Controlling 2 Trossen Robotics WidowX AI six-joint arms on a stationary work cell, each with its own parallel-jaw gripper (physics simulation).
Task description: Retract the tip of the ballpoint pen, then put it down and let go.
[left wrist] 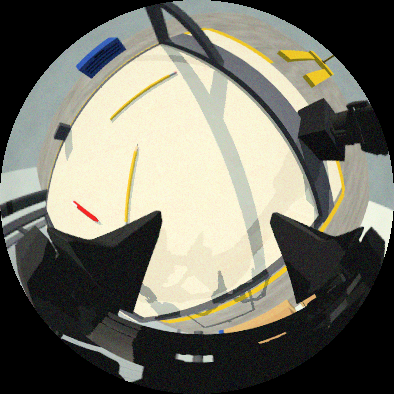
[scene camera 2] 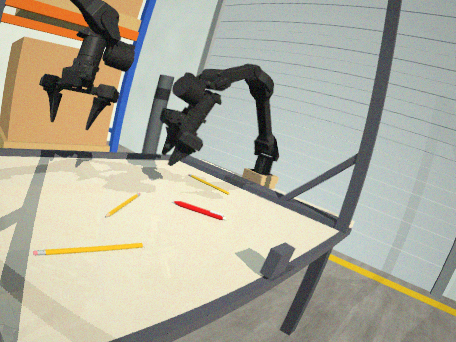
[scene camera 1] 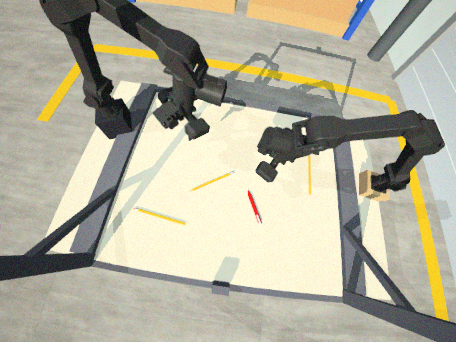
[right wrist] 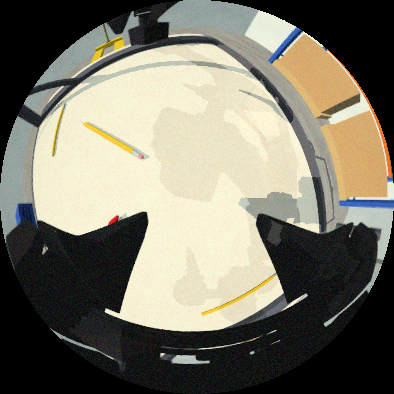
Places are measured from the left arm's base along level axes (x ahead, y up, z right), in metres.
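Pixels of known places: left gripper, fingertip midpoint: (left wrist: 219, 217) (scene camera 2: 68, 125) (scene camera 1: 182, 130); right gripper, fingertip midpoint: (scene camera 2: 165, 159) (scene camera 1: 264, 158) (right wrist: 204, 218); left arm's base at its link origin: (left wrist: 336, 128) (scene camera 1: 108, 110); right arm's base at its link origin: (scene camera 2: 261, 172) (scene camera 1: 378, 184).
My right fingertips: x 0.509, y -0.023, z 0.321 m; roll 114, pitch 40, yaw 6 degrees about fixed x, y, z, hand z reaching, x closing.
Ahead of a thing's pixels: the offset from my right fingertips to its middle.
The red ballpoint pen @(dx -0.074, dy -0.076, dz +0.144 m) (scene camera 1: 254, 206) (scene camera 2: 199, 210) (left wrist: 86, 212) (right wrist: 113, 220) lies flat on the table, its tapered end toward the back and its white-marked end toward the front. In the right wrist view a finger hides most of it. Whether its writing tip is out is too small to tell. My right gripper (scene camera 1: 265, 157) (scene camera 2: 169, 158) (right wrist: 204, 218) is open and empty above the table, behind the pen and slightly to its right in scene camera 1. My left gripper (scene camera 1: 183, 123) (scene camera 2: 70, 125) (left wrist: 219, 217) is open and empty, high over the back left of the table, far from the pen.
One yellow pencil @(dx -0.198, dy -0.080, dz +0.010 m) (scene camera 1: 212, 181) (scene camera 2: 123, 205) (right wrist: 114, 140) lies left of the pen, another pencil @(dx -0.406, dy -0.080, dz +0.087 m) (scene camera 1: 161, 216) (scene camera 2: 90, 249) (left wrist: 142, 95) farther left. A third pencil @(dx +0.198, dy -0.080, dz +0.072 m) (scene camera 1: 310, 175) (scene camera 2: 209, 184) (right wrist: 240, 298) lies to the right. A dark block @(dx -0.260, dy -0.052, dz +0.354 m) (scene camera 1: 221, 287) (scene camera 2: 278, 260) stands at the front edge.
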